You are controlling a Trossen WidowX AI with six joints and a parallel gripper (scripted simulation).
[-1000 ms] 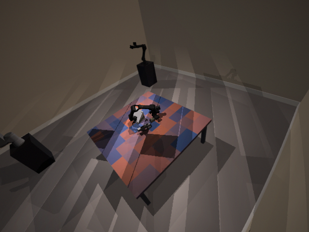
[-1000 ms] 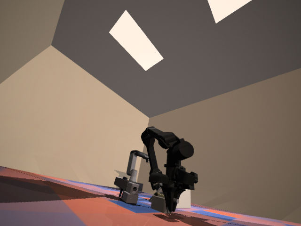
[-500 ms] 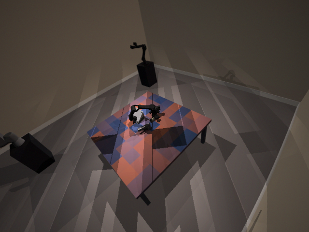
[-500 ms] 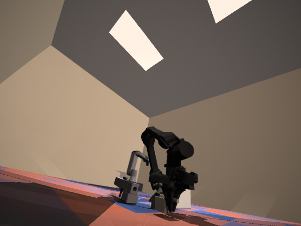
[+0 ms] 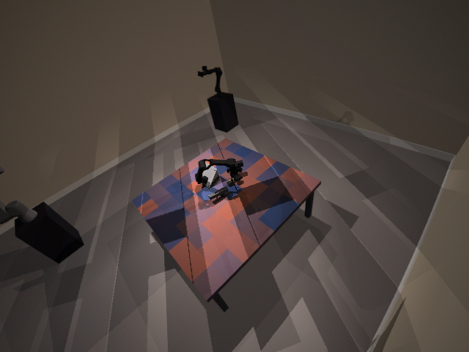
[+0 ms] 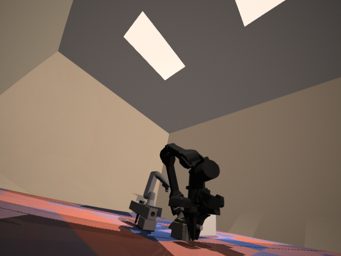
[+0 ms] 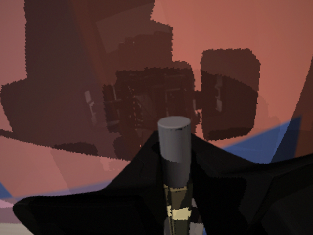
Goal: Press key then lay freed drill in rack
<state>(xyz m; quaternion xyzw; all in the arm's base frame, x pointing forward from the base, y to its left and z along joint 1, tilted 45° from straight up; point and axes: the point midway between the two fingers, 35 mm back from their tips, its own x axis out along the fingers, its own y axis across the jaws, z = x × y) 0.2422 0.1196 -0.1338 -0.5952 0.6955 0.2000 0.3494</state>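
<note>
Right now the drill is 10 mm behind my gripper tip, 40 mm to the right of it and 40 mm above it. Also, from my gripper tip: small dark part: 10 mm ahead, 260 mm to the right, 50 mm above; then rack: 10 mm behind, 50 mm to the right, 10 mm above.
</note>
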